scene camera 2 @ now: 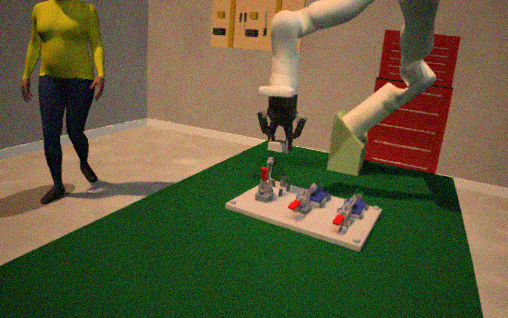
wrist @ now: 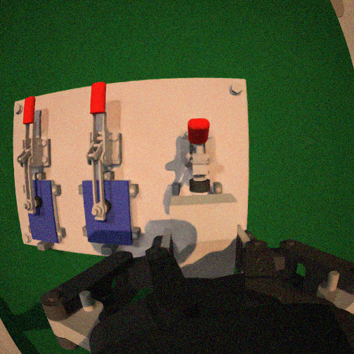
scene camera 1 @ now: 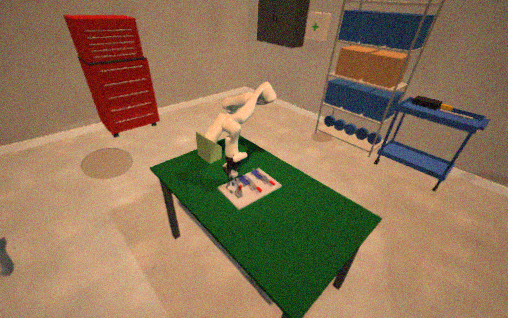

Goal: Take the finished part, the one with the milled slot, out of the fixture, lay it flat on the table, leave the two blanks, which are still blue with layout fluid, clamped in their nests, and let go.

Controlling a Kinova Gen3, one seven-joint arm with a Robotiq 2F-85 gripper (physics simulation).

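Where they show: gripper, fingertip midpoint: (scene camera 2: 279,151) (scene camera 1: 232,175); arm's base, link origin: (scene camera 2: 351,127) (scene camera 1: 210,139).
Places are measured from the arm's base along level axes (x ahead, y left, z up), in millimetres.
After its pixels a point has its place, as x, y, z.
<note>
The finished part (scene camera 2: 276,146) @(435, -90, -4) (wrist: 204,225), a pale metal block, is between the fingers of my gripper (scene camera 2: 280,144) @(402, -95, -26) (wrist: 202,239), which is shut on it. The part hangs above the fixture plate (scene camera 1: 245,202) @(541, -100, -143) (scene camera 2: 245,203) @(525, -120, -143) (wrist: 145,100), clear of its nest. I cannot make out its slot. The end clamp stands open, its red handle (scene camera 2: 264,173) @(488, -92, -65) (wrist: 198,131) upright. The middle blank (scene camera 2: 320,196) @(403, 38, -123) (wrist: 120,200) and the far blank (scene camera 2: 358,207) @(397, 141, -128) (wrist: 46,220) are blue and sit in their nests under lowered clamps.
The fixture lies on the green table (scene camera 1: 300,225) @(853, 42, -159) (scene camera 2: 200,260) @(781, -69, -158). The arm's greenish base bracket (scene camera 1: 208,148) @(54, -51, -28) (scene camera 2: 345,150) @(56, 5, -75) stands at the table's back. The two lowered clamps have red handles (scene camera 2: 294,205) @(541, 19, -103) (scene camera 2: 339,219) @(537, 127, -108) pointing outward. A person (scene camera 2: 67,50) in yellow stands beyond the table.
</note>
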